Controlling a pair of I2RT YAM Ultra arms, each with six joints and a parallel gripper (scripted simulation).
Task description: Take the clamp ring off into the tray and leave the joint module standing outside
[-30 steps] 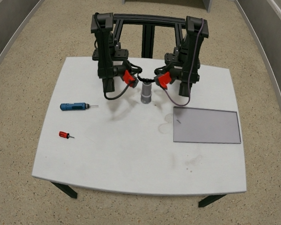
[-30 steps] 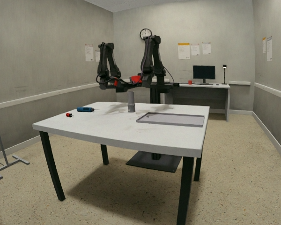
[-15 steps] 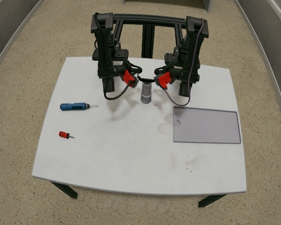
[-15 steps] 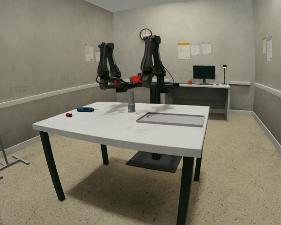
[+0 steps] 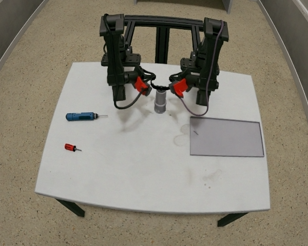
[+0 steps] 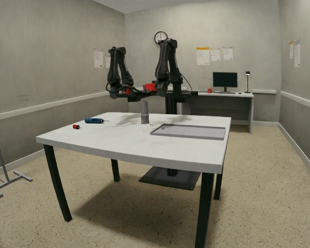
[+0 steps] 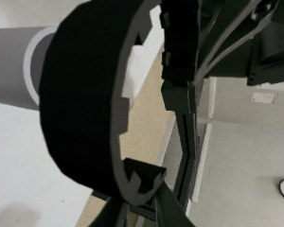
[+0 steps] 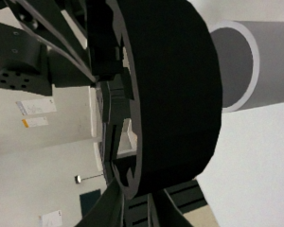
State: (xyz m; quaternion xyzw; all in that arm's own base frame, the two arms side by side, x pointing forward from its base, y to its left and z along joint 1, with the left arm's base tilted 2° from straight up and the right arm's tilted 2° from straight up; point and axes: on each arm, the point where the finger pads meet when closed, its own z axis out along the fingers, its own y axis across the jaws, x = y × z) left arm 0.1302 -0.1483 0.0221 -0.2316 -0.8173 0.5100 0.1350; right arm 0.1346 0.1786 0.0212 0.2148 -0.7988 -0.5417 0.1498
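Note:
The black clamp ring lies 50 mm to the left of my right hand and 40 mm ahead of it. Also, from my right hand: grey joint module: 190 mm below, 50 mm to the left, 30 mm ahead; then small grey pin: 230 mm to the left, 210 mm below, 160 mm ahead; then grey link tube: 110 mm below, 50 mm to the left, 40 mm ahead.
Now: left hand 50 mm to the left of the black clamp ring and 40 mm short of it. The rest, counted from my left hand: grey joint module: 190 mm below, 40 mm to the right, 30 mm ahead; small grey pin: 210 mm below, 160 mm ahead, 140 mm to the left; grey link tube: 110 mm below, 40 mm to the right, 40 mm ahead.

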